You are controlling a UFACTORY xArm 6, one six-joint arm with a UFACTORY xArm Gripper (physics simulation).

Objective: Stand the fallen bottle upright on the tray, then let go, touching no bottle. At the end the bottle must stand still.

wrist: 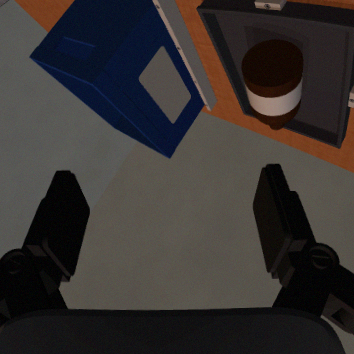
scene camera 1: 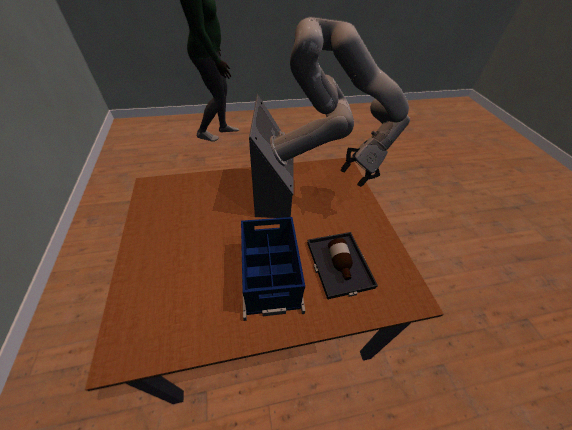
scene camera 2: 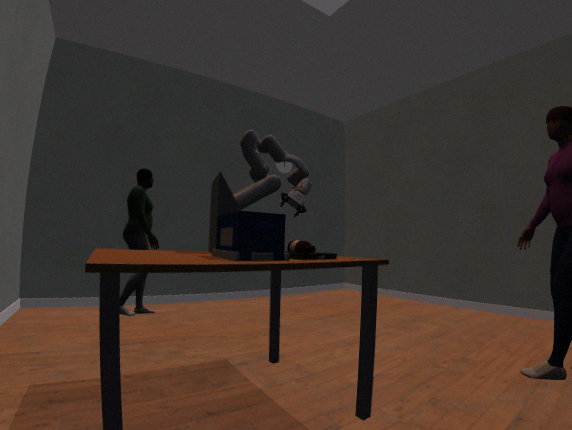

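Where they show: gripper, fingertip midpoint: (wrist: 168,187) (scene camera 1: 350,178) (scene camera 2: 288,210); arm's base, link origin: (scene camera 1: 278,151) (scene camera 2: 231,204).
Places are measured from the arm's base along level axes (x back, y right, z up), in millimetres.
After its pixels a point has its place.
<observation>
A brown bottle (scene camera 1: 341,257) {x -409, y -193, z -189 mm} (scene camera 2: 301,246) {x -431, y -176, z -212 mm} (wrist: 273,82) {x -324, y -220, z -196 mm} with a white label lies on its side on the dark tray (scene camera 1: 325,287) {x -496, y -120, z -239 mm} (scene camera 2: 327,256) {x -516, y -255, z -252 mm} (wrist: 227,65) {x -393, y -113, z -244 mm}. In scene camera 1 its neck points toward the table's front edge and its base toward the back. In the wrist view its base faces the camera. My gripper (scene camera 1: 353,176) {x -165, y -263, z -24 mm} (scene camera 2: 290,209) {x -165, y -263, z -24 mm} (wrist: 168,187) {x -165, y -263, z -24 mm} is wide open and empty. It hangs in the air, behind the bottle and well above it, touching nothing.
A blue crate (scene camera 1: 273,299) {x -552, y 74, z -162 mm} (scene camera 2: 260,235) {x -552, y 80, z -173 mm} (wrist: 125,85) {x -331, y -21, z -123 mm} with empty compartments stands beside the tray, held by pale brackets. The arm's grey mount (scene camera 1: 270,175) {x -127, y 43, z -17 mm} (scene camera 2: 218,215) {x -117, y 108, z -73 mm} stands behind the crate. A person in green (scene camera 1: 204,60) (scene camera 2: 139,210) stands behind the table; another in purple (scene camera 2: 562,175) stands at the right.
</observation>
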